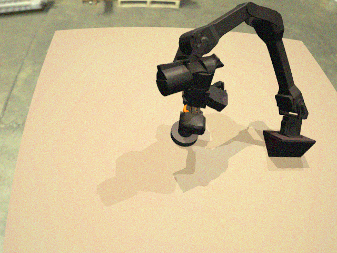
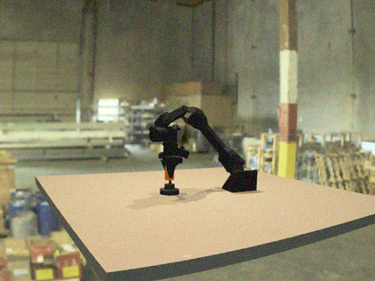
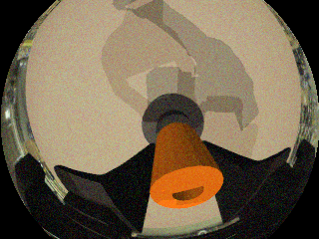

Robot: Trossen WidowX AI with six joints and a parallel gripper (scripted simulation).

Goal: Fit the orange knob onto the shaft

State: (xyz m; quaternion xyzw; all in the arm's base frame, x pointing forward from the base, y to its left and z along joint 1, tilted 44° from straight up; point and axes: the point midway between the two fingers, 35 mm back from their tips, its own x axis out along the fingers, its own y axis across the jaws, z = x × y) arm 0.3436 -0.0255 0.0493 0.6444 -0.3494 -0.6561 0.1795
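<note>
My gripper tip is 2 cm below the orange knob. Also, from my gripper tip: pedestal: 4 cm below.
</note>
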